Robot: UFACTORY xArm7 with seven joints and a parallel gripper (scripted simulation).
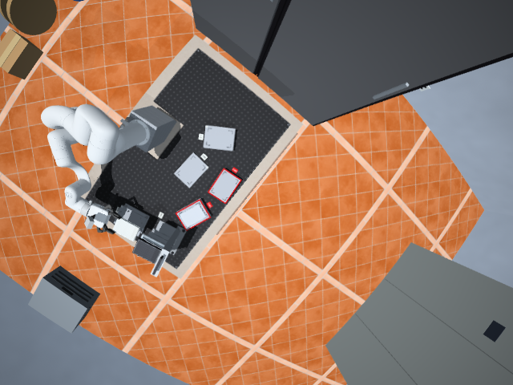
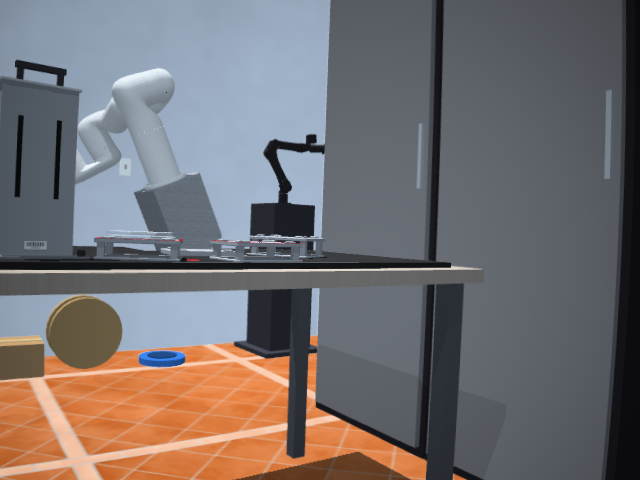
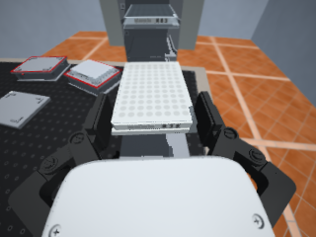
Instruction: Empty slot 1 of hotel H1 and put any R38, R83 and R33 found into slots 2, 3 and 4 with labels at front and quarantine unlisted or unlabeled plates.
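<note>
Now: the white well plate 50 mm ahead of my hand, 20 mm below it and 10 mm to the left of it. The rest, counted from my hand: RG label: 180 mm below, 80 mm behind, 10 mm to the right; plate labelled R83: 210 mm ahead, 30 mm to the left, 30 mm above; black well plate: 210 mm ahead, 90 mm above, 30 mm to the left.
</note>
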